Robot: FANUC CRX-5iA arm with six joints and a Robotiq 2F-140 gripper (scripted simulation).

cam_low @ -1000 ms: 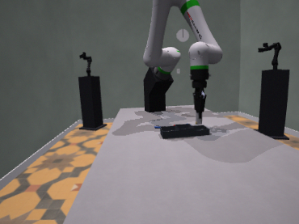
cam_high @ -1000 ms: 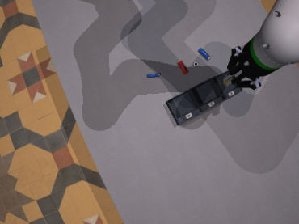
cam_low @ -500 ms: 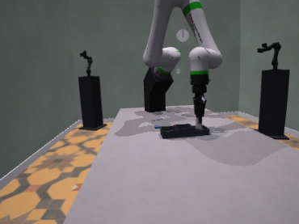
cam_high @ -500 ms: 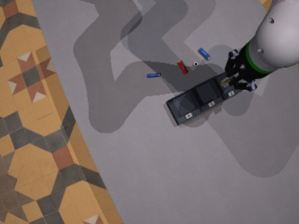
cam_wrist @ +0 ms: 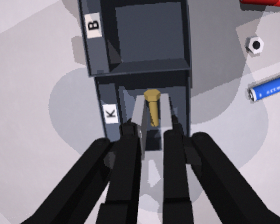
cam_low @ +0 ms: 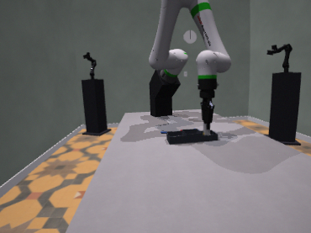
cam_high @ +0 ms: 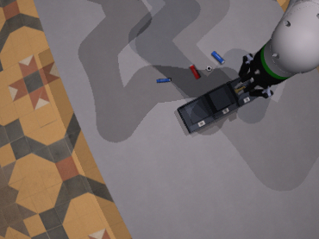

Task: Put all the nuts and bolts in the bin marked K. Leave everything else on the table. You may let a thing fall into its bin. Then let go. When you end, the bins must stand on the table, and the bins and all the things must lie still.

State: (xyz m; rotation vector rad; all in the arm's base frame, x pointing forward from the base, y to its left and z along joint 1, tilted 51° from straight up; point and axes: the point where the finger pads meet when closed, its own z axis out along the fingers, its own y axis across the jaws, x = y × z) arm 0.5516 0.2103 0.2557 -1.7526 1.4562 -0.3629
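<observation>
Right now my hand is 10 mm to the left of the yellow bolt and 30 mm above it. Also, from my hand: red cylinder (70 mm behind, 140 mm to the right, 40 mm below); then dark tray (40 mm ahead, 70 mm to the right, 30 mm below); then grey nut (80 mm behind, 90 mm to the right, 50 mm below).
</observation>
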